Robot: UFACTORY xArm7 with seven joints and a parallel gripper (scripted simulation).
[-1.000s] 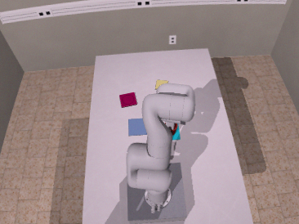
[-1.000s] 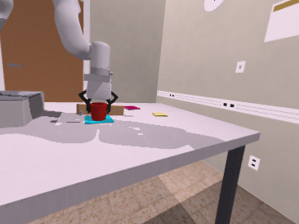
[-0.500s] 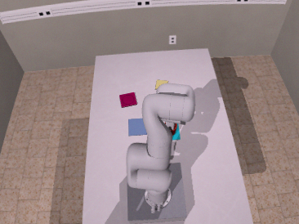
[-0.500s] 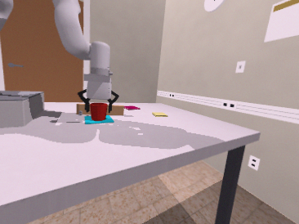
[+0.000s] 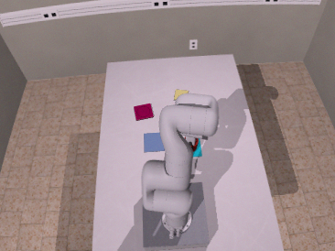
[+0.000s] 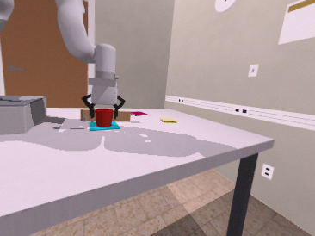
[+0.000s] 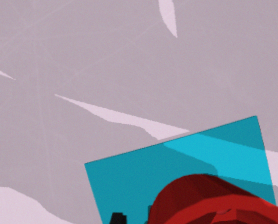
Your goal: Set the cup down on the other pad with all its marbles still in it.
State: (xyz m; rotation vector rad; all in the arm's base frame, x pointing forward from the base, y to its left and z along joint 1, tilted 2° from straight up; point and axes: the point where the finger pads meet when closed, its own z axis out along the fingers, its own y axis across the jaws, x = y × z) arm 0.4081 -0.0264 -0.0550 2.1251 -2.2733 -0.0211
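My hand is 2 cm above the red cup. From my hand the other things lie so: yellow marble 3 cm below, 2 cm to the right; then cyan pad 5 cm below, 1 cm to the left; then wooden rail 10 cm to the left, 3 cm below, 1 cm ahead.
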